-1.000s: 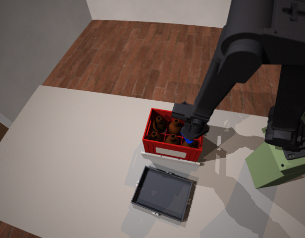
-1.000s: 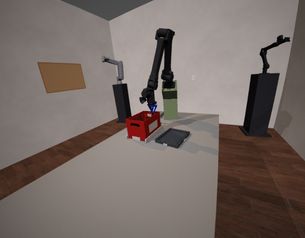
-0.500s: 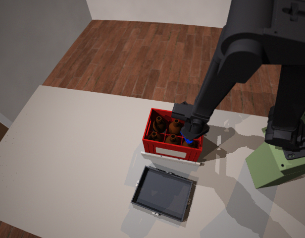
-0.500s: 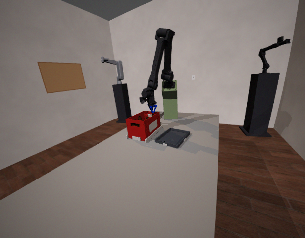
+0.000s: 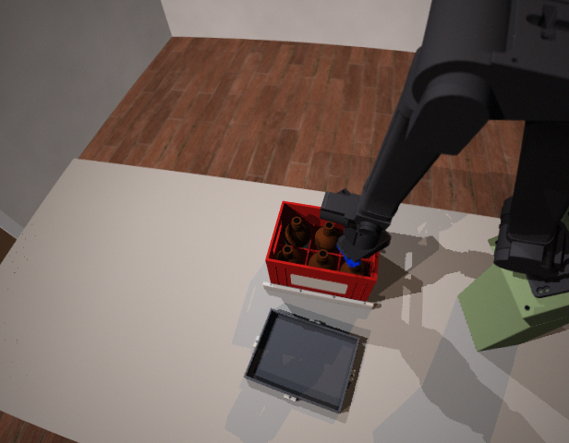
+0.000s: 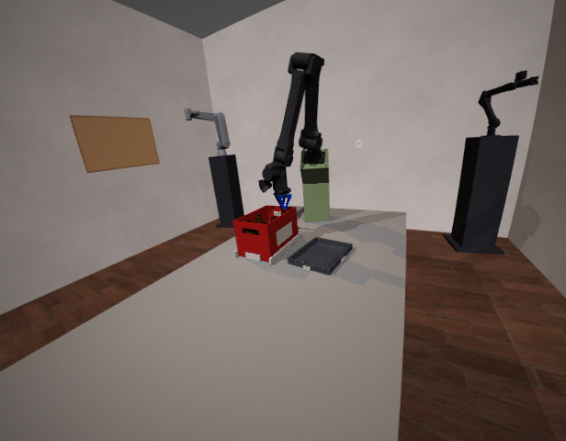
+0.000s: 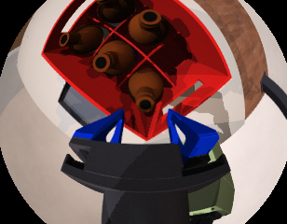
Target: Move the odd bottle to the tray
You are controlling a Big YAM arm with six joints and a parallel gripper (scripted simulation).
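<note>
My gripper is now 80 mm short of the crate, 60 mm to the left of it and 110 mm above it. Also, from my hand: dark grey tray: 130 mm ahead, 210 mm to the left, 180 mm below; then brown bottle: 170 mm ahead, 30 mm to the right, 100 mm below.
</note>
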